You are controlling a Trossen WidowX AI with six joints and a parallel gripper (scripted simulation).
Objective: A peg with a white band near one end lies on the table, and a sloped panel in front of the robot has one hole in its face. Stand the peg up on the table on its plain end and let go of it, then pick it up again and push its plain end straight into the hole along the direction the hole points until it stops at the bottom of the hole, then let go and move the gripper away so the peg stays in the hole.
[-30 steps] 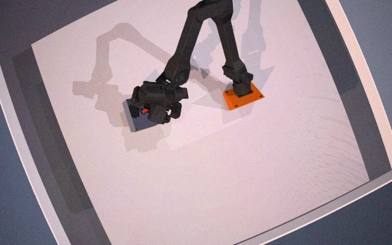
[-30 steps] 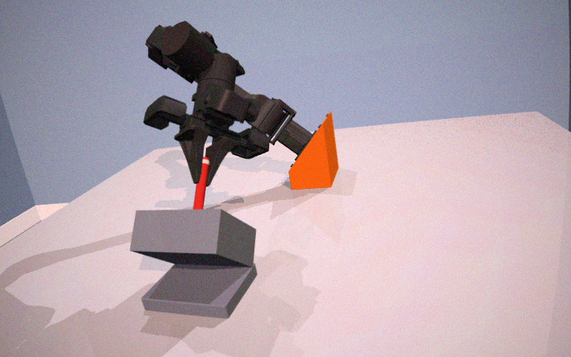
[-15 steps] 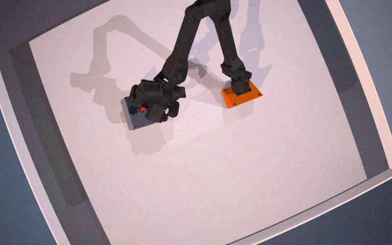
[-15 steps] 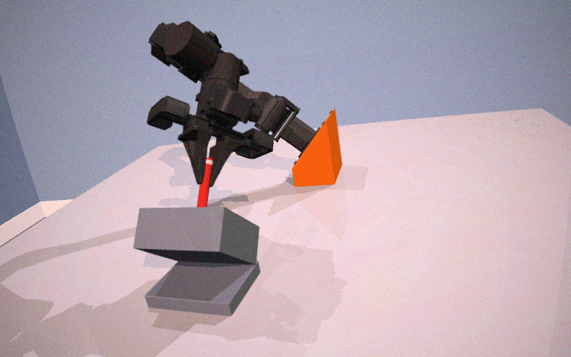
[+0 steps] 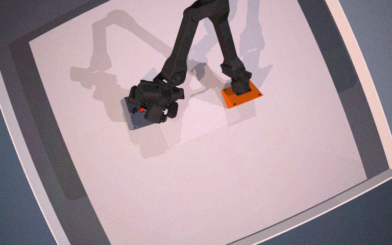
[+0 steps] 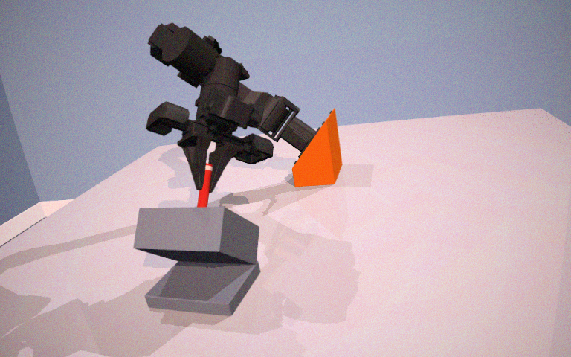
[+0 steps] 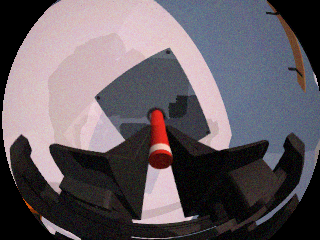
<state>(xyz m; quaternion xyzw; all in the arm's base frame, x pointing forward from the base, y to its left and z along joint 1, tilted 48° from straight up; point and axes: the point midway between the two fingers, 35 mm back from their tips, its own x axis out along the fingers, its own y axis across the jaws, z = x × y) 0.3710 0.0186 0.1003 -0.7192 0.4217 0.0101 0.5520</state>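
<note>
Now: the panel 5 cm below my gripper tip and 4 cm ahead of it. From my gripper tip the other things lie so: grey foot: 12 cm below, 6 cm ahead; red peg: 1 cm behind, 1 cm above.
</note>
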